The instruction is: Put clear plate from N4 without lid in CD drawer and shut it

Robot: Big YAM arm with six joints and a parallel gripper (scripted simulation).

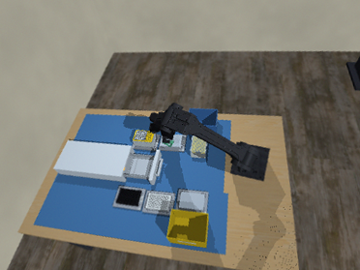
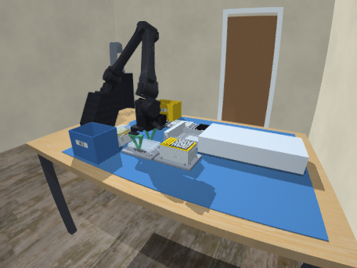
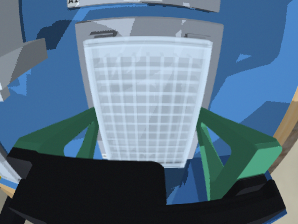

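Right now my hand is 1 cm past the grey work nest and 3 cm above it. The rest, counted from my hand: clear plate right at my hand; then blue bin 18 cm behind, 14 cm to the right; then yellow-labelled tip box 16 cm ahead, 2 cm above.
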